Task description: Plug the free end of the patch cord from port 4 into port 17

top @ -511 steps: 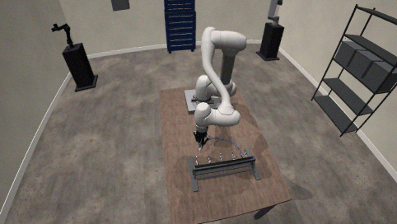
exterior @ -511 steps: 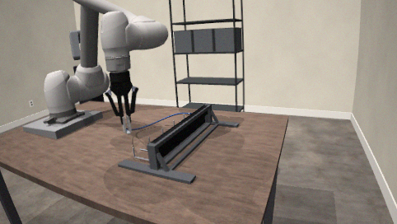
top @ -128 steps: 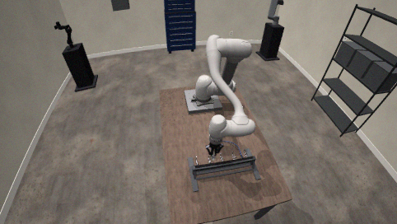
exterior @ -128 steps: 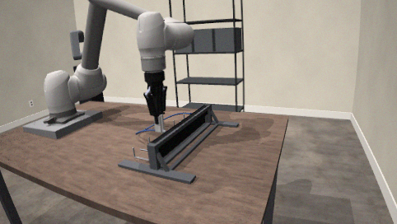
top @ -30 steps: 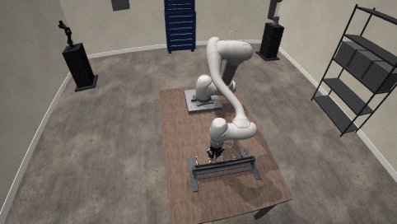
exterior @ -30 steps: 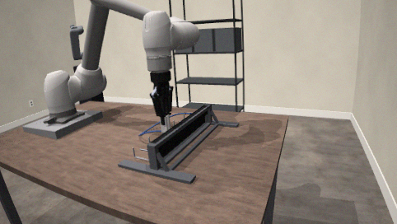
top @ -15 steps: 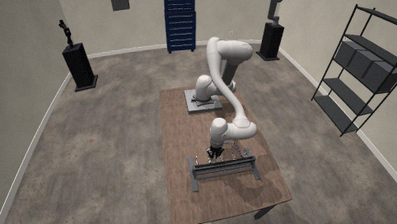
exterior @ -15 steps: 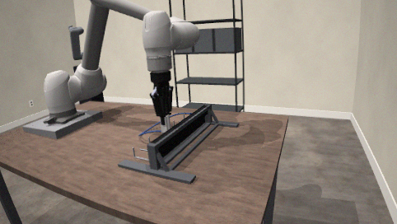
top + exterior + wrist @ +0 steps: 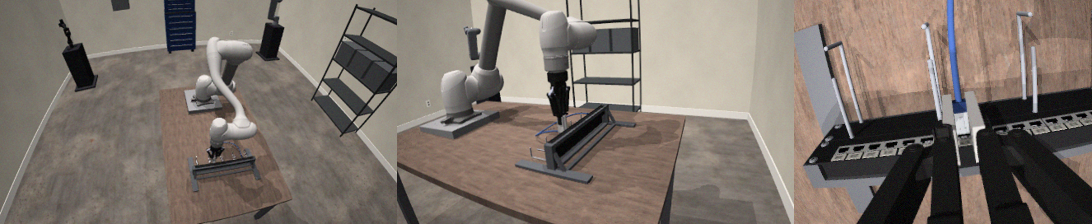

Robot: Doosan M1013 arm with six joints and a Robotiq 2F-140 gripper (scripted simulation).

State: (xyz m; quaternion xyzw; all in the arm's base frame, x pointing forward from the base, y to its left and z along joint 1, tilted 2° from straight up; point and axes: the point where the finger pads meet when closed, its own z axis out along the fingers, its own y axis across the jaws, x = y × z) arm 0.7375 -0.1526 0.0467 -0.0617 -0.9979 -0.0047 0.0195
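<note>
Right now the plug is 30 mm below my hand and 10 mm ahead of it.
</note>
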